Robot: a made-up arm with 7 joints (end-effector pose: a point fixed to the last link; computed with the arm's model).
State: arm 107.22 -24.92 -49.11 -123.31 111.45 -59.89 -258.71
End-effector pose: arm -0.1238 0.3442 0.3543 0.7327 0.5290 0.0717 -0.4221
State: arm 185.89 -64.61 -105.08 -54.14 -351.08 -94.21 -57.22
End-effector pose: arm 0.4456 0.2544 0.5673 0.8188 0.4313 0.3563 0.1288
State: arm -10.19 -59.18 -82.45 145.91 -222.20 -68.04 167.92
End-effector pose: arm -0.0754 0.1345 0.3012 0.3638 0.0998 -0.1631 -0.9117
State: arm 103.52 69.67 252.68 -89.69 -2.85 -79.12 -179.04
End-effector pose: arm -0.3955 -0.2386 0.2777 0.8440 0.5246 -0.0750 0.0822
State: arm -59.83 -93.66 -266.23 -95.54 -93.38 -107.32 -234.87
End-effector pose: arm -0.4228 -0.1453 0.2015 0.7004 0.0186 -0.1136 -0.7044
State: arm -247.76 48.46 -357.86 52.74 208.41 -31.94 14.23
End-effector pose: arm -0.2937 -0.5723 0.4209 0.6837 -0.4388 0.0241 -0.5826
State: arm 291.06 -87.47 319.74 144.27 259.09 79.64 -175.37
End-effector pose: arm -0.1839 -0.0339 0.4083 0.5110 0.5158 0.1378 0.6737
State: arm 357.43 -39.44 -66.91 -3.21 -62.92 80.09 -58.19
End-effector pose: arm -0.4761 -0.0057 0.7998 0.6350 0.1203 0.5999 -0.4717
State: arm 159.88 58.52 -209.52 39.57 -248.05 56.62 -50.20
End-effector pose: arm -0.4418 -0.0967 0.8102 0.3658 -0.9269 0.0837 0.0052
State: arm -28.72 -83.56 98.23 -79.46 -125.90 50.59 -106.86
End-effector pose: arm -0.5097 0.1126 0.4071 0.2991 0.7352 0.5469 -0.2664
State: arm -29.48 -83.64 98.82 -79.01 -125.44 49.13 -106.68
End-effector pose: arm -0.5145 0.1039 0.4101 0.3079 0.7291 0.5562 -0.2536
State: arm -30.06 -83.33 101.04 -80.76 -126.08 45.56 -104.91
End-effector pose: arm -0.5060 0.1052 0.4230 0.3191 0.7306 0.5495 -0.2496
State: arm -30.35 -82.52 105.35 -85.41 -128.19 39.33 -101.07
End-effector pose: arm -0.4780 0.1183 0.4477 0.3327 0.7397 0.5243 -0.2593
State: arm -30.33 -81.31 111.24 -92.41 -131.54 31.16 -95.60
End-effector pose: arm -0.4302 0.1368 0.4785 0.3458 0.7488 0.4895 -0.2830
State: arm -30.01 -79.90 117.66 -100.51 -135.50 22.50 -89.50
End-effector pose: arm -0.3694 0.1523 0.5059 0.3541 0.7519 0.4576 -0.3159
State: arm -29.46 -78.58 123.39 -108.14 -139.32 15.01 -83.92
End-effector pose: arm -0.3093 0.1605 0.5227 0.3547 0.7498 0.4356 -0.3497
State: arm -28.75 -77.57 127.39 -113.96 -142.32 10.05 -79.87
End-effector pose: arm -0.2626 0.1636 0.5284 0.3486 0.7465 0.4215 -0.3789
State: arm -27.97 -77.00 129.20 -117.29 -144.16 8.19 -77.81
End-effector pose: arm -0.2354 0.1658 0.5274 0.3396 0.7451 0.4103 -0.4016
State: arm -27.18 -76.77 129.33 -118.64 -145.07 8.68 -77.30
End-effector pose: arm -0.2234 0.1691 0.5238 0.3302 0.7456 0.3990 -0.4192
